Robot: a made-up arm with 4 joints.
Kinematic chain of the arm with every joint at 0, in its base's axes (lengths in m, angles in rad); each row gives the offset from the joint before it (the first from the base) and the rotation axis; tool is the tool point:
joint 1: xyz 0 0 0.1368 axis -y
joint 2: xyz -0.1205 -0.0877 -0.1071 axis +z
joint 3: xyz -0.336 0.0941 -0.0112 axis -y
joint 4: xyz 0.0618 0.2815 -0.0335 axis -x
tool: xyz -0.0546 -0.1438 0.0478
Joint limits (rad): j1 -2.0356..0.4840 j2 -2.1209..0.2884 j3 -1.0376..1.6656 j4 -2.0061..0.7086
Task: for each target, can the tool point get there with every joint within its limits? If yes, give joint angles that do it. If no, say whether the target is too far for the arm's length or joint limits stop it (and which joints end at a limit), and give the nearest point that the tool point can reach.
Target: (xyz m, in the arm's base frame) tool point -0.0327 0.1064 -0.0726
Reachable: yes | joints -0.9484 -1.5884 1.3020 -1.1031
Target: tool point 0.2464 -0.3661 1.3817
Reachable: no: too far | nearest point 0.1113 0.0783 0.8323 | short by 0.719 m
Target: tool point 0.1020 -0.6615 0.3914
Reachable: no: joint limits stop it (at a limit: joint 1, joint 2, joint 3, joint 4) | nearest point 0.3044 -0.1623 0.1910 | short by 0.575 m
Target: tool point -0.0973 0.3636 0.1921
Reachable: yes | joints -1.2186 -1.0483 0.8055 0.3357
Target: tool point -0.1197 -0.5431 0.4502
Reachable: no: joint limits stop it (at a limit: joint 2, joint 3) | nearest point -0.1753 0.0397 0.5957 | short by 0.603 m
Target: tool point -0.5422 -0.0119 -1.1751
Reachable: no: too far | nearest point -0.4525 0.1418 -0.4042 | short by 0.791 m
